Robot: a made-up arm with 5 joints.
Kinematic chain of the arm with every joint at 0, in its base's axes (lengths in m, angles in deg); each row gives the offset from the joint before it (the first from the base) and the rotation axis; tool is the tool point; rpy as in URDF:
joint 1: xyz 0.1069 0 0.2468 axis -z
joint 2: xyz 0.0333 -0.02 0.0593 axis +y
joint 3: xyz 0.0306 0 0.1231 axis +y
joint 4: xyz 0.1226 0 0.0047 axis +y
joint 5: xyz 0.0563 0.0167 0 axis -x
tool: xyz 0 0 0 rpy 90 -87.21 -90
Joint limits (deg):
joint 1: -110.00..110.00
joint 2: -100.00..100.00
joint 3: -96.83..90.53
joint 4: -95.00..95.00
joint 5: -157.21..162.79
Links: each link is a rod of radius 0.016 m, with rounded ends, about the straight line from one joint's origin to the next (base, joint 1, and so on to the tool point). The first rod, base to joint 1, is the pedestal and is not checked.
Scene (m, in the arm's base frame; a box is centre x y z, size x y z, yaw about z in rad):
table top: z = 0
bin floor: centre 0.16 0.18 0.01 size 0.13 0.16 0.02 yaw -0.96
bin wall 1: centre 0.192 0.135 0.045 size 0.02 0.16 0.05 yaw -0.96
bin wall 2: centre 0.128 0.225 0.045 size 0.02 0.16 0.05 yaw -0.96
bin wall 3: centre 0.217 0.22 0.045 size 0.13 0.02 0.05 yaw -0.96
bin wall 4: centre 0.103 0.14 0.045 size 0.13 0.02 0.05 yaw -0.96
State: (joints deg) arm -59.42 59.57 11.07 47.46 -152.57
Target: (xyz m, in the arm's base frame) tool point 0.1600 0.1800 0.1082
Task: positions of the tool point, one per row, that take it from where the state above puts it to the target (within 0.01 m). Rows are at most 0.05 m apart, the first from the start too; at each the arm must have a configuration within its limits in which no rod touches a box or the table.
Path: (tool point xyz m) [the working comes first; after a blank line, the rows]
Joints at the target: -74.57 88.36 -15.77 28.42 -152.57
Straight joint move there: clear.

1: 0.1820 0.1684 0.1428
2: 0.1600 0.1800 0.1082

